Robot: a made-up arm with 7 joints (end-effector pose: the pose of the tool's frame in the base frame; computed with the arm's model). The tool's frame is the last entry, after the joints. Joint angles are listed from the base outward.
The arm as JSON. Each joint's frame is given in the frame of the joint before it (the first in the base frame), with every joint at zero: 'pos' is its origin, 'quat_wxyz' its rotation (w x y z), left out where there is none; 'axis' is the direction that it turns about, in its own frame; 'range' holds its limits. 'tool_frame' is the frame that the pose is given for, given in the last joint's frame.
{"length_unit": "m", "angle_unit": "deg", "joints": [
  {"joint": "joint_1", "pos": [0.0, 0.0, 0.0], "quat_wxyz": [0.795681, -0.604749, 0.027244, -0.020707], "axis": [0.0, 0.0, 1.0], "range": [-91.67, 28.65]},
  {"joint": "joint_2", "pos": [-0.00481, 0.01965, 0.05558], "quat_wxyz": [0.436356, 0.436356, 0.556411, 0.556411], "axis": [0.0, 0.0, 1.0], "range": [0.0, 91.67]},
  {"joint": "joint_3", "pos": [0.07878, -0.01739, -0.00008], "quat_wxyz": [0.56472, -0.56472, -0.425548, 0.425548], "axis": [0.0, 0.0, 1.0], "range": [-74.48, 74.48]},
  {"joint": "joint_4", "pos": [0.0, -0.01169, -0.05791], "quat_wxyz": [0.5, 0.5, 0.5, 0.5], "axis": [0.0, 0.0, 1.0], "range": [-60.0, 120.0]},
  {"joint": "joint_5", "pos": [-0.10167, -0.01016, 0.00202], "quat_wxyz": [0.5, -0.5, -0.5, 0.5], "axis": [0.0, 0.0, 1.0], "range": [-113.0, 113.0]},
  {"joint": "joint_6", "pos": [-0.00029, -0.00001, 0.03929], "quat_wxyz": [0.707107, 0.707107, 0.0, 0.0], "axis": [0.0, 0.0, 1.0], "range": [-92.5, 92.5]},
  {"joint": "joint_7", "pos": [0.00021, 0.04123, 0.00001], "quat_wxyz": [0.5, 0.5, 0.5, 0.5], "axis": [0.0, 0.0, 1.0], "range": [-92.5, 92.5]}
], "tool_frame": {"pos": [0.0, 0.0, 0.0]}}
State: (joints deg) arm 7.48 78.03 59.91 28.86 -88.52 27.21 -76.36
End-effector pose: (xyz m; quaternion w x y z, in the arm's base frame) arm 0.1082 0.3193 0.0440 0.9058 -0.1138 -0.1906 -0.3608
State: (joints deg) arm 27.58 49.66 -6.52 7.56 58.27 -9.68 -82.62
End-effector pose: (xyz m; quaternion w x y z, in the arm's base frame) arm 0.0372 0.1932 -0.2100 0.1713 0.3536 0.6682 -0.6318
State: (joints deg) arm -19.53 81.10 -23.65 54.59 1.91 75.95 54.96
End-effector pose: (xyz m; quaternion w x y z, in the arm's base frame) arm 0.0912 0.3364 -0.0625 0.0300 -0.7072 -0.4231 -0.5656
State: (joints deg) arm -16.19 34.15 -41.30 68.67 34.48 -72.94 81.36
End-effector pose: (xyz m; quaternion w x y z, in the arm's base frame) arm 0.0703 0.1484 -0.2683 0.9449 0.2966 -0.1386 -0.0016
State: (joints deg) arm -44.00 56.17 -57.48 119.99 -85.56 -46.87 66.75
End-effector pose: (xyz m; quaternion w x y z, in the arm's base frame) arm 0.0961 0.3313 -0.0753 0.3566 0.3415 -0.2160 0.8423
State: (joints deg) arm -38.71 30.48 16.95 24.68 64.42 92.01 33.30
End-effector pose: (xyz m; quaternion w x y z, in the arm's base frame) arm 0.2029 0.2085 -0.0969 0.2843 0.5042 0.4231 0.6971
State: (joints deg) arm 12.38 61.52 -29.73 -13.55 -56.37 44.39 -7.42
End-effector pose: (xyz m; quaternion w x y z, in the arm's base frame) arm 0.0576 0.1254 -0.2028 0.6825 -0.0077 0.6894 -0.2425
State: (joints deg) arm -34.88 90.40 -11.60 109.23 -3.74 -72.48 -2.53
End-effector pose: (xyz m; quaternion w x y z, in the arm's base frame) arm 0.0450 0.3488 0.0082 0.7042 0.6657 0.1132 0.2194
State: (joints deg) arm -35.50 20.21 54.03 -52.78 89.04 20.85 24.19
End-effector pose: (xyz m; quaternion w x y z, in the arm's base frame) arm 0.0741 0.1606 0.0556 0.1935 0.4753 -0.2462 0.8222
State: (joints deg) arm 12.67 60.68 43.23 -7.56 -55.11 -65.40 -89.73
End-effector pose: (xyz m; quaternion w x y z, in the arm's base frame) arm 0.1064 0.2280 0.0217 0.5806 0.5689 -0.3203 -0.4866
